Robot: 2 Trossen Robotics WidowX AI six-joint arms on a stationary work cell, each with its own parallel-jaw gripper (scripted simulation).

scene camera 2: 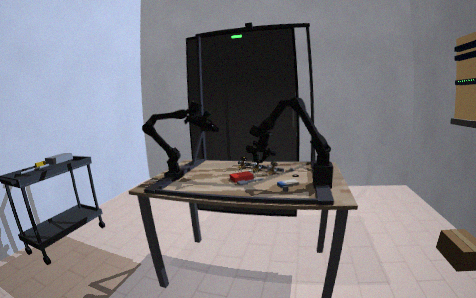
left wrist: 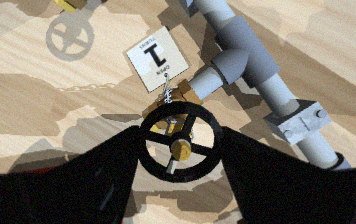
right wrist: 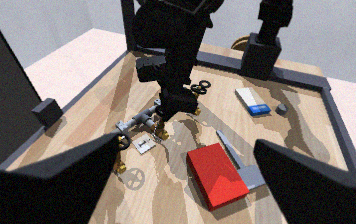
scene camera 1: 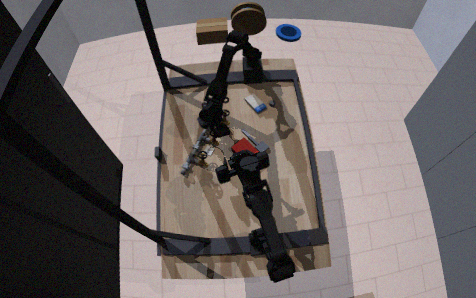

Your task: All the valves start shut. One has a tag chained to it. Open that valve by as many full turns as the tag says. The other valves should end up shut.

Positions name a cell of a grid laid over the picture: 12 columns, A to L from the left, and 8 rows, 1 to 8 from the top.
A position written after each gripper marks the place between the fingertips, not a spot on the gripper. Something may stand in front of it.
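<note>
In the right wrist view are the left gripper (right wrist: F5), the right gripper (right wrist: G6), a red block (right wrist: H7) and a grey tool (right wrist: I7). The left wrist view shows the left gripper (left wrist: G5) and a white tag (left wrist: F2), while the grey tool is out of frame in the left wrist view. The right gripper (scene camera 1: F5) is visible here too.
</note>
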